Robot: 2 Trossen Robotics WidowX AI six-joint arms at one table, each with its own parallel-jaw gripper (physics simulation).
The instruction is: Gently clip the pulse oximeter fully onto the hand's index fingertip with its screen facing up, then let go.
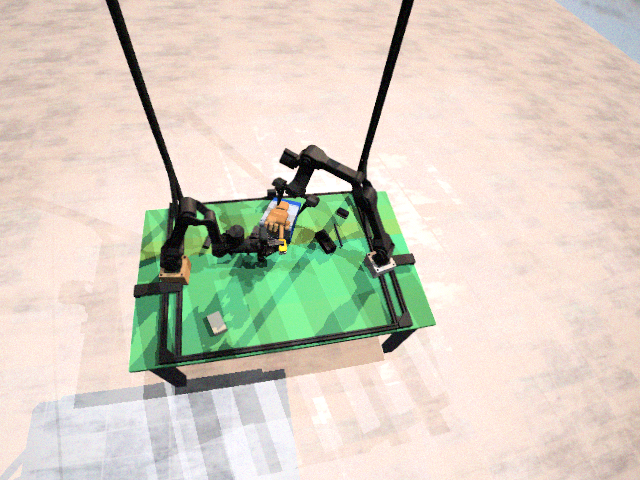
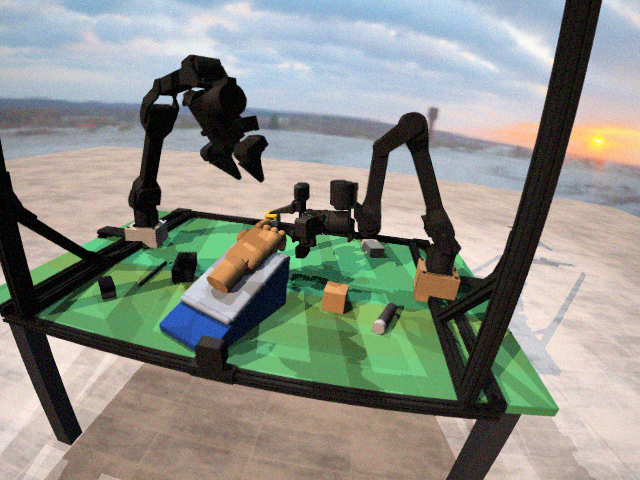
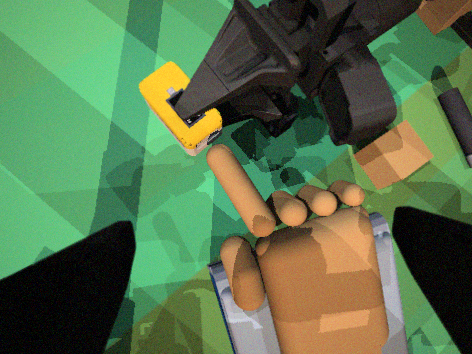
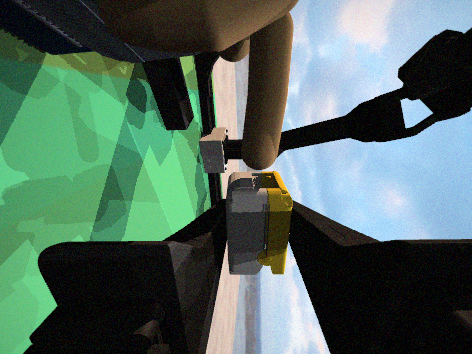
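Seen in the pictures: left gripper, between the fingertips: (image 1: 287,210) (image 2: 250,180) (image 3: 264,227); right gripper, between the fingertips: (image 1: 283,245) (image 3: 181,124) (image 4: 255,205); left arm's base, origin of its link: (image 1: 381,259) (image 2: 146,224) (image 4: 226,149); right arm's base, origin of its link: (image 1: 173,265) (image 2: 438,268).
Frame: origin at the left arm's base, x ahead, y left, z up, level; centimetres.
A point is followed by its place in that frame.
The yellow and grey pulse oximeter (image 1: 282,245) {x 40.9, y -14.9, z 10.7 cm} (image 2: 270,216) {x 40.3, y -17.9, z 10.4 cm} (image 3: 164,108) {x 39.7, y -14.8, z 10.6 cm} (image 4: 277,220) {x 42.1, y -16.8, z 10.2 cm} is held by my right gripper (image 4: 255,205) {x 40.1, y -15.9, z 9.1 cm}, shut on it from above and below, its yellow screen side up. Its open end faces the tip of the hand's index finger (image 3: 239,189) (image 4: 269,95), very close to it; whether they touch I cannot tell. The tan hand (image 1: 278,215) {x 37.0, y -30.9, z 8.9 cm} (image 2: 247,253) {x 36.7, y -34.7, z 7.5 cm} (image 3: 325,280) {x 37.9, y -29.8, z 9.5 cm} lies palm down on a sloped support, index finger stretched out. My left gripper (image 2: 251,180) {x 35.8, y -23.6, z 20.5 cm} (image 3: 264,227) {x 35.8, y -23.6, z 20.5 cm} is open and empty, high above the hand. One finger of the right gripper partly covers the screen.
The blue and grey wedge support (image 2: 268,289) {x 41.4, y -37.7, z 1.1 cm} (image 1: 294,211) stands near the table edge. An orange block (image 2: 334,297) {x 55.8, y -34.8, z -1.9 cm} (image 3: 395,154) {x 55.2, y -32.0, z -0.9 cm}, a dark cylinder with a pale end (image 2: 385,317) {x 66.4, y -40.2, z -3.3 cm}, black blocks (image 2: 184,266) {x 19.2, y -22.6, z -2.5 cm} (image 2: 107,287) {x 4.7, y -34.3, z -3.1 cm}, a thin rod (image 2: 152,273) {x 10.5, y -22.4, z -5.2 cm} and a grey block (image 1: 216,322) {x 73.6, y 1.8, z -2.9 cm} (image 2: 372,248) {x 72.3, y -2.5, z -3.0 cm} lie on the green table.
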